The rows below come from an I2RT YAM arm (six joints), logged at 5 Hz.
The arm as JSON. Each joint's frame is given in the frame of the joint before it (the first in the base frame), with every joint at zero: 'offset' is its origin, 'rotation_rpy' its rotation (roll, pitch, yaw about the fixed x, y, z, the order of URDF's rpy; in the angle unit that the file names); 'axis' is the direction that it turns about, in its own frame. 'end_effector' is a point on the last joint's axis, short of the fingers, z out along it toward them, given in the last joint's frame.
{
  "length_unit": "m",
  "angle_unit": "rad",
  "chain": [
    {
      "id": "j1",
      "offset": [
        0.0,
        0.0,
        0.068
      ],
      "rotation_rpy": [
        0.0,
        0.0,
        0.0
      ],
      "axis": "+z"
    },
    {
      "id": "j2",
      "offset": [
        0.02,
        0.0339,
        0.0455
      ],
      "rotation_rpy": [
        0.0,
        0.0,
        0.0
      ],
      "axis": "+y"
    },
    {
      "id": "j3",
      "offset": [
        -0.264,
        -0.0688,
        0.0
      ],
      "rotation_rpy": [
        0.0,
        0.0,
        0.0
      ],
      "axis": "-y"
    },
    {
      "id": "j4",
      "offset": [
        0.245,
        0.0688,
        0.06
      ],
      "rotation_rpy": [
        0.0,
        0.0,
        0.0
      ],
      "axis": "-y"
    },
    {
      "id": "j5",
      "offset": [
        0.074,
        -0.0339,
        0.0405
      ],
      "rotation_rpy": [
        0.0,
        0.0,
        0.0
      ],
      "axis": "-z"
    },
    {
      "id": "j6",
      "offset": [
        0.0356,
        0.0,
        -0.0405
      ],
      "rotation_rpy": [
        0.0,
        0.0,
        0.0
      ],
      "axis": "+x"
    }
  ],
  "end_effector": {
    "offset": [
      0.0,
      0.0,
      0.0
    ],
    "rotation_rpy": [
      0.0,
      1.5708,
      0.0
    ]
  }
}
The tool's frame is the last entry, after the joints.
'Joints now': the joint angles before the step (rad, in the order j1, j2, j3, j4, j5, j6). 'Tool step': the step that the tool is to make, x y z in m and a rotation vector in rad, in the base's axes. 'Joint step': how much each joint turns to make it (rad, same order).
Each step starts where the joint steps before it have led.
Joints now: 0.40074, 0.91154, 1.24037, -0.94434, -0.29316, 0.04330
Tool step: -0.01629, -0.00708, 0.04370, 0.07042, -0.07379, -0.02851
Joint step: 0.00004, 0.00495, 0.16936, -0.05531, 0.00500, 0.04770
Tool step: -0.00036, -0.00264, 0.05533, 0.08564, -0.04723, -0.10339
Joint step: -0.00004, 0.11101, 0.27963, -0.06562, 0.06633, 0.10298
